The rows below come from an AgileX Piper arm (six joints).
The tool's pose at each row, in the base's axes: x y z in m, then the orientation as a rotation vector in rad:
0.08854, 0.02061, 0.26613, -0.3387, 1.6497, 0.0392
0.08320, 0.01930, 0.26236, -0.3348, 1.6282, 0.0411
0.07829, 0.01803, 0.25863, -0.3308, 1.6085, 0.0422
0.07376, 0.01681, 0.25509, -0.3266, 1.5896, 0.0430
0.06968, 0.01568, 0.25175, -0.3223, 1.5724, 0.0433
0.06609, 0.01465, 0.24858, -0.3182, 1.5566, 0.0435
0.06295, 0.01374, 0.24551, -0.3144, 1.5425, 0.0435
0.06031, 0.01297, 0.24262, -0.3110, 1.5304, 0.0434
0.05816, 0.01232, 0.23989, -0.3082, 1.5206, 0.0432
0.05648, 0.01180, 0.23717, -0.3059, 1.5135, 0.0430
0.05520, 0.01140, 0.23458, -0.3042, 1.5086, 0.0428
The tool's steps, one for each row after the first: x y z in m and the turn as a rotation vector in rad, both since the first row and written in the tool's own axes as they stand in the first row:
0.00431, 0.00070, -0.00504, 0.0025, -0.0217, 0.0006
0.00854, 0.00133, -0.00965, 0.0055, -0.0416, 0.0010
0.01256, 0.00188, -0.01391, 0.0088, -0.0607, 0.0015
0.01633, 0.00237, -0.01774, 0.0123, -0.0781, 0.0021
0.01987, 0.00281, -0.02109, 0.0157, -0.0940, 0.0026
0.02327, 0.00324, -0.02398, 0.0189, -0.1083, 0.0031
0.02643, 0.00365, -0.02639, 0.0218, -0.1205, 0.0035
0.02937, 0.00403, -0.02830, 0.0243, -0.1304, 0.0038
0.03225, 0.00441, -0.02974, 0.0263, -0.1375, 0.0042
0.03495, 0.00479, -0.03078, 0.0278, -0.1425, 0.0045

